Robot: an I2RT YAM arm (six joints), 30 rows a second.
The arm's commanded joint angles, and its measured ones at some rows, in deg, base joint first. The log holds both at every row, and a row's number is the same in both.
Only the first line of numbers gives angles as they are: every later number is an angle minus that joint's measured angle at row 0.
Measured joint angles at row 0:
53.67 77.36 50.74 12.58 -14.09 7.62
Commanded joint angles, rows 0 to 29:
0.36 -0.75 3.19 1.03 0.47 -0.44
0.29 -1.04 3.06 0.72 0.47 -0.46
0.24 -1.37 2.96 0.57 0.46 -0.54
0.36 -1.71 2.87 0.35 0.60 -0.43
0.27 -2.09 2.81 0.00 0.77 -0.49
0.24 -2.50 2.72 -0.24 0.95 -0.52
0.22 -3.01 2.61 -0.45 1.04 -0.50
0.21 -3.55 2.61 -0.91 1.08 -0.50
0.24 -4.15 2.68 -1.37 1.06 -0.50
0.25 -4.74 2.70 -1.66 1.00 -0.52
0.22 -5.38 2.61 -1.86 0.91 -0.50
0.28 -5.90 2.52 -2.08 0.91 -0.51
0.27 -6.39 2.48 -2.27 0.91 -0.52
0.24 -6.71 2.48 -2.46 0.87 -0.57
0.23 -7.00 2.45 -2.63 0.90 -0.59
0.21 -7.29 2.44 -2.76 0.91 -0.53
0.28 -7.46 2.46 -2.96 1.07 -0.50
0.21 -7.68 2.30 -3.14 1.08 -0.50
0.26 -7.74 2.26 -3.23 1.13 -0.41
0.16 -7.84 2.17 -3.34 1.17 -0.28
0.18 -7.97 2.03 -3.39 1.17 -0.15
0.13 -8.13 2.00 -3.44 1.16 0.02
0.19 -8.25 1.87 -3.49 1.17 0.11
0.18 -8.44 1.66 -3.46 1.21 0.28
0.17 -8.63 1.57 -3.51 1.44 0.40
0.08 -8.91 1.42 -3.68 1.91 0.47
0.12 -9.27 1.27 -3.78 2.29 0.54
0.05 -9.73 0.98 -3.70 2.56 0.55
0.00 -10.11 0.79 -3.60 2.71 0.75
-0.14 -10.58 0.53 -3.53 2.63 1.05
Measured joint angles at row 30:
0.04 -8.00 0.20 -5.68 1.51 0.08
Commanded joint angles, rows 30 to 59:
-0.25 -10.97 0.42 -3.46 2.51 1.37
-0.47 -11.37 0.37 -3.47 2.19 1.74
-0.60 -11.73 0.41 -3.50 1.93 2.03
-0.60 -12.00 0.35 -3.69 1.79 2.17
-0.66 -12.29 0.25 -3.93 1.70 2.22
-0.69 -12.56 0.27 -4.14 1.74 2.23
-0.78 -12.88 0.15 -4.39 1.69 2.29
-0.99 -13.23 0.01 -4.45 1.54 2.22
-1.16 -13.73 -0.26 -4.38 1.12 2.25
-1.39 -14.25 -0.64 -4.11 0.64 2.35
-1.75 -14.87 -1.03 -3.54 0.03 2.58
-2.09 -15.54 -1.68 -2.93 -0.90 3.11
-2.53 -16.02 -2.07 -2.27 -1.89 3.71
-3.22 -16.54 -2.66 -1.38 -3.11 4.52
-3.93 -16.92 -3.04 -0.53 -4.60 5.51
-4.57 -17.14 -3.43 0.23 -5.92 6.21
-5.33 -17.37 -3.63 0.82 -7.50 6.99
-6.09 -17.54 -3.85 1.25 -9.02 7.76
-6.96 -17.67 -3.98 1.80 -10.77 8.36
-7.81 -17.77 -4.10 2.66 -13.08 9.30
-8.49 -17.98 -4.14 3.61 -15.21 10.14
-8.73 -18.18 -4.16 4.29 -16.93 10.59
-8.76 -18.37 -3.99 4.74 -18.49 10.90
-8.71 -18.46 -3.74 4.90 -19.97 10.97
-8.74 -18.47 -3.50 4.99 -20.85 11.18
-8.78 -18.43 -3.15 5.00 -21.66 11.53
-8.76 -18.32 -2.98 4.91 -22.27 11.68
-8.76 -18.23 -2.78 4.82 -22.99 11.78
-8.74 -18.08 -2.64 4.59 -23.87 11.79
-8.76 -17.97 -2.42 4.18 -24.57 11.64
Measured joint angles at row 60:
-8.83 -17.07 -4.33 0.55 -19.58 10.53
